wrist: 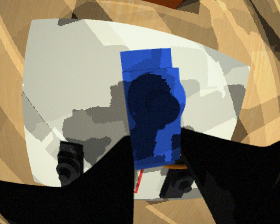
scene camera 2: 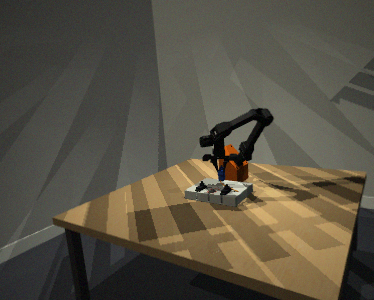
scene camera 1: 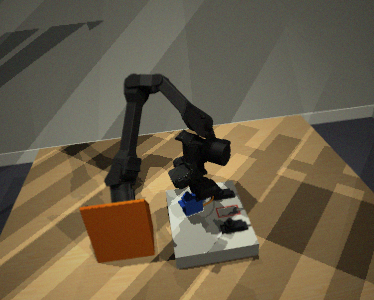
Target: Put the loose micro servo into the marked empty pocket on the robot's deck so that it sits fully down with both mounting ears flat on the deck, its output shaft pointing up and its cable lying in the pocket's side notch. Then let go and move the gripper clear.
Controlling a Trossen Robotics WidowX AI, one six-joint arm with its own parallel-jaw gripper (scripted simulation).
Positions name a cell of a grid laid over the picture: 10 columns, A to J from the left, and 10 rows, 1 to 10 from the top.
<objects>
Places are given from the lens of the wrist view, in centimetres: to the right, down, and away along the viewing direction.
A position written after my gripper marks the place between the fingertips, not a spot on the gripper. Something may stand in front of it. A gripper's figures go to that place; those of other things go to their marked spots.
my gripper (wrist: F7): 1, 2, 9
blue micro servo (wrist: F5): 1, 0, 5
</objects>
